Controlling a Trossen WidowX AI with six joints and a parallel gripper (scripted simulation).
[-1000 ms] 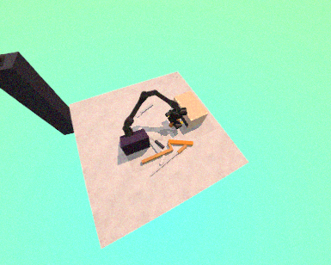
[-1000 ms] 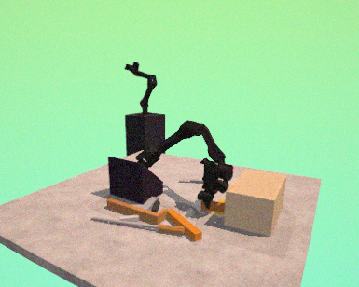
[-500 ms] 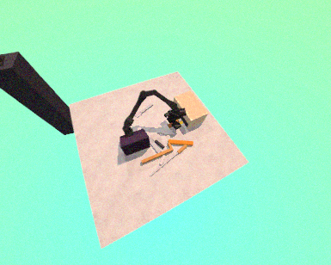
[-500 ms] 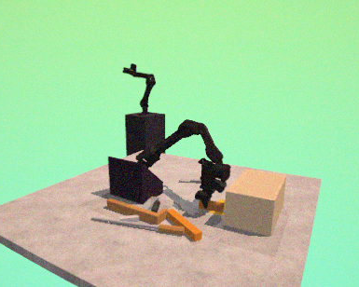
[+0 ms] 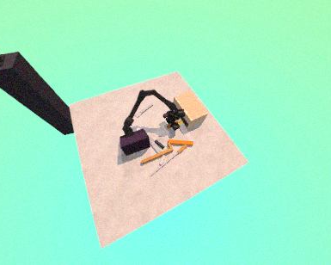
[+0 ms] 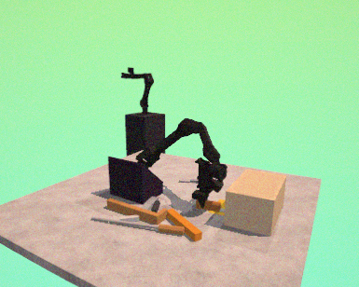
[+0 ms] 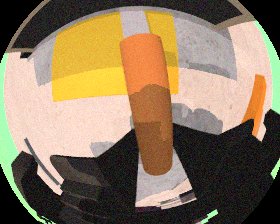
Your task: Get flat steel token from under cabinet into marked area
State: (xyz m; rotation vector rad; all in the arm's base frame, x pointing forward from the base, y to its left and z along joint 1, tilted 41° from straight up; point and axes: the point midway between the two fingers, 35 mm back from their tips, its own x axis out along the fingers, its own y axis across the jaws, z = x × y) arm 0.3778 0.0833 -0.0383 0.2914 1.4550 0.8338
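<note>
My gripper tip is now 180 mm past the dark-handled tool and 120 mm to the left of it. The rest, counted from my gripper tip: orange bar (30 mm ahead, 190 mm to the right, 10 mm above).
</note>
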